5 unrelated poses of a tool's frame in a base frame.
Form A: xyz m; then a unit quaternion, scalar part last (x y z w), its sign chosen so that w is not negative.
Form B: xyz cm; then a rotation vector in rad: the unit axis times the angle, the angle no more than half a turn. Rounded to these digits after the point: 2 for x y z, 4 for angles.
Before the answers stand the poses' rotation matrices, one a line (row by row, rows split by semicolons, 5 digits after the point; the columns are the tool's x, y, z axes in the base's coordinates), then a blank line. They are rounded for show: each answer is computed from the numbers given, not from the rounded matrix.
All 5 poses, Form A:
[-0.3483, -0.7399, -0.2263, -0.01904, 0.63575, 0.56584, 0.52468]
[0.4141, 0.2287, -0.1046, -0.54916, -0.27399, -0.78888, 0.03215]
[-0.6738, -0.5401, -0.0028, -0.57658, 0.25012, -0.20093, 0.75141]
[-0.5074, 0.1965, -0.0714, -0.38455, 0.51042, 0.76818, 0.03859]
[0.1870, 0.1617, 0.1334, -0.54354, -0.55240, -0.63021, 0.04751]
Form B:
-0.44870 -0.61798 0.64558; 0.56956 0.35893 0.73944; -0.68867 0.69948 0.19092
-0.39479 0.35165 0.84881; 0.25020 -0.84779 0.46760; 0.88405 0.39697 0.24671
0.79413 0.01353 0.60759; -0.59039 0.25436 0.76599; -0.14418 -0.96701 0.20999
-0.70126 -0.45185 -0.55141; -0.33328 -0.47596 0.81387; -0.63020 0.75451 0.18318
-0.40462 0.66038 0.63260; 0.54062 -0.38520 0.74790; 0.73758 0.64461 -0.20116

[-34.83, -73.99, -22.63, -0.0456, 1.5212, 1.3539]
[41.41, 22.87, -10.46, -1.6908, -0.8436, -2.4288]
[-67.38, -54.01, -0.28, -1.2594, 0.5463, -0.4389]
[-50.74, 19.65, -7.14, -1.1793, 1.5653, 2.3558]
[18.70, 16.17, 13.34, -1.6578, -1.6848, -1.9221]

